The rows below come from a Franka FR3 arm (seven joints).
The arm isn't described. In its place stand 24 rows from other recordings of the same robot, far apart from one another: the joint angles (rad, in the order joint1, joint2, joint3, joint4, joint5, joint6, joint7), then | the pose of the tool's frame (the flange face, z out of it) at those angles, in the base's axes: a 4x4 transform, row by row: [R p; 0 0 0 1], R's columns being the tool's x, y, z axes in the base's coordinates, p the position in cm.
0.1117, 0.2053, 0.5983, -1.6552, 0.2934, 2.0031, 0.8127 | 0.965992 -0.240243 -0.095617 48.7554; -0.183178 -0.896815 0.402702 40.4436; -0.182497 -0.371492 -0.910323 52.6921; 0 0 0 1
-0.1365, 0.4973, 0.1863, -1.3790, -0.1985, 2.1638, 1.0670 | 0.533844 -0.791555 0.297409 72.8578; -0.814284 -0.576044 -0.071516 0.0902; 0.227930 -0.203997 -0.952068 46.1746; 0 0 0 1
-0.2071, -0.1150, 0.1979, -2.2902, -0.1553, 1.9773, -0.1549 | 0.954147 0.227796 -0.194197 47.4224; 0.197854 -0.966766 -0.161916 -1.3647; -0.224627 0.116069 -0.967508 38.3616; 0 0 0 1
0.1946, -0.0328, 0.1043, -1.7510, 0.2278, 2.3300, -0.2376 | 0.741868 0.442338 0.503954 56.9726; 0.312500 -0.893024 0.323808 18.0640; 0.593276 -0.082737 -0.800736 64.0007; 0 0 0 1
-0.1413, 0.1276, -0.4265, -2.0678, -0.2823, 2.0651, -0.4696 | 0.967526 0.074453 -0.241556 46.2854; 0.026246 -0.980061 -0.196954 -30.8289; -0.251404 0.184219 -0.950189 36.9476; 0 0 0 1
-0.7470, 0.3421, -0.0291, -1.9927, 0.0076, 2.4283, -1.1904 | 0.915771 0.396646 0.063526 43.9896; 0.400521 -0.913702 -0.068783 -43.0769; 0.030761 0.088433 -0.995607 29.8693; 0 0 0 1
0.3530, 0.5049, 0.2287, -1.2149, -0.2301, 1.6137, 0.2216 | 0.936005 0.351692 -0.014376 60.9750; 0.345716 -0.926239 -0.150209 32.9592; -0.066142 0.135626 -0.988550 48.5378; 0 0 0 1
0.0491, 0.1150, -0.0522, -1.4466, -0.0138, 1.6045, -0.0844 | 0.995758 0.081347 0.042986 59.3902; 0.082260 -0.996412 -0.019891 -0.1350; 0.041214 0.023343 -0.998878 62.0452; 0 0 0 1
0.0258, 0.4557, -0.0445, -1.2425, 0.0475, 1.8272, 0.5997 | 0.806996 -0.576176 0.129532 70.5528; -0.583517 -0.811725 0.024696 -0.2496; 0.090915 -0.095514 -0.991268 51.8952; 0 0 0 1
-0.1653, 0.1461, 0.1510, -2.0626, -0.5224, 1.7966, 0.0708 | 0.918731 0.218096 -0.329192 52.8967; 0.044147 -0.885144 -0.463217 -5.0927; -0.392408 0.411040 -0.822838 34.6936; 0 0 0 1
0.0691, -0.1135, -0.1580, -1.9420, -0.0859, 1.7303, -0.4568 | 0.919623 0.378781 -0.104008 51.2985; 0.374576 -0.925373 -0.058117 -5.6495; -0.118260 0.014486 -0.992877 52.2541; 0 0 0 1
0.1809, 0.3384, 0.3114, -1.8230, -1.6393, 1.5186, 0.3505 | 0.868168 0.204827 0.452028 60.5240; 0.444008 0.086276 -0.891859 17.6452; -0.221676 0.974988 -0.016042 41.6465; 0 0 0 1
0.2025, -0.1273, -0.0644, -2.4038, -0.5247, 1.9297, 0.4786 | 0.981313 -0.011301 -0.192088 44.0536; -0.106521 -0.863259 -0.493393 2.6308; -0.160246 0.504634 -0.848331 34.6816; 0 0 0 1
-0.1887, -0.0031, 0.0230, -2.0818, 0.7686, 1.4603, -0.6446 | 0.935987 0.138100 -0.323817 48.9404; 0.343550 -0.559068 0.754596 -0.0047; -0.076826 -0.817540 -0.570725 42.4881; 0 0 0 1
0.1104, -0.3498, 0.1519, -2.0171, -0.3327, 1.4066, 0.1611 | 0.981969 0.107770 -0.155313 41.1599; 0.032816 -0.906289 -0.421383 7.9454; -0.186171 0.408689 -0.893484 58.3878; 0 0 0 1
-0.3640, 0.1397, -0.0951, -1.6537, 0.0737, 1.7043, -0.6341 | 0.985900 0.158966 -0.052250 53.9129; 0.163276 -0.982236 0.092486 -25.5442; -0.036620 -0.099713 -0.994342 51.6230; 0 0 0 1
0.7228, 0.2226, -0.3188, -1.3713, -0.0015, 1.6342, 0.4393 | 0.996790 -0.027697 0.075115 56.5901; -0.024416 -0.998722 -0.044253 26.6869; 0.076244 0.042277 -0.996192 59.9417; 0 0 0 1
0.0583, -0.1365, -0.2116, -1.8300, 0.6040, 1.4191, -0.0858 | 0.980982 -0.108377 -0.161022 49.2511; 0.013855 -0.788379 0.615034 -1.4036; -0.193602 -0.605569 -0.771884 58.6593; 0 0 0 1
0.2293, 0.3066, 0.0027, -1.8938, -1.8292, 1.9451, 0.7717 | 0.773596 -0.061402 0.630697 63.8780; 0.626000 -0.080428 -0.775665 8.3809; 0.098353 0.994867 -0.023781 39.2543; 0 0 0 1
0.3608, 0.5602, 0.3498, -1.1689, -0.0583, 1.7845, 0.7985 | 0.990645 -0.136017 -0.011067 58.9452; -0.132844 -0.979732 0.149928 41.4160; -0.031235 -0.147055 -0.988635 49.2351; 0 0 0 1
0.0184, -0.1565, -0.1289, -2.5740, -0.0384, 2.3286, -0.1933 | 0.989611 0.112131 -0.089985 42.4006; 0.112755 -0.993621 0.001862 -4.6579; -0.089202 -0.011989 -0.995941 31.0059; 0 0 0 1
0.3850, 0.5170, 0.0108, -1.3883, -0.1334, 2.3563, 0.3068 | 0.883947 0.161997 0.438629 68.7449; 0.138214 -0.986673 0.085868 28.3439; 0.446694 -0.015278 -0.894556 46.0958; 0 0 0 1
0.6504, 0.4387, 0.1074, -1.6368, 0.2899, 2.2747, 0.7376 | 0.986324 -0.163652 -0.019560 50.4805; -0.147534 -0.929565 0.337850 47.4432; -0.073473 -0.330343 -0.940997 38.5796; 0 0 0 1
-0.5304, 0.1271, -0.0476, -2.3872, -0.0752, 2.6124, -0.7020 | 0.981208 0.183660 0.059155 42.9723; 0.188516 -0.977846 -0.090986 -27.8524; 0.041134 0.100428 -0.994094 27.5684; 0 0 0 1
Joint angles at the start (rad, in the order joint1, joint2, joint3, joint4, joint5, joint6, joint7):
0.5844 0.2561 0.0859 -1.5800 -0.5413 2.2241 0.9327
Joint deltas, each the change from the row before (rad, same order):
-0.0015 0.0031 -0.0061 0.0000 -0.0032 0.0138 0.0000
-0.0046 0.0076 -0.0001 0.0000 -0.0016 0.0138 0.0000
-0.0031 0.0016 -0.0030 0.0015 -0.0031 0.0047 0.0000
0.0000 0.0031 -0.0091 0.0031 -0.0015 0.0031 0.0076
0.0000 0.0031 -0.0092 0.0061 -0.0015 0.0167 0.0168
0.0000 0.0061 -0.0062 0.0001 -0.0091 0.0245 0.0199
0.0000 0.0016 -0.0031 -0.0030 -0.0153 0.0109 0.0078
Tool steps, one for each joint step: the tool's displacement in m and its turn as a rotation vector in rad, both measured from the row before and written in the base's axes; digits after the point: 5 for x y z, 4 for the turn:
0.00345 -0.00224 -0.00065 0.0034 -0.0085 0.0001
0.00324 -0.00052 -0.00367 0.0034 -0.0029 0.0024
0.00275 -0.00256 0.00020 0.0000 -0.0049 -0.0029
0.00398 -0.00374 -0.00023 0.0033 -0.0043 -0.0131
0.00424 -0.00247 0.00277 0.0190 -0.0155 -0.0140
0.00334 -0.00035 -0.00144 0.0153 -0.0168 -0.0073
0.00131 -0.00071 -0.00135 -0.0038 -0.0122 0.0006

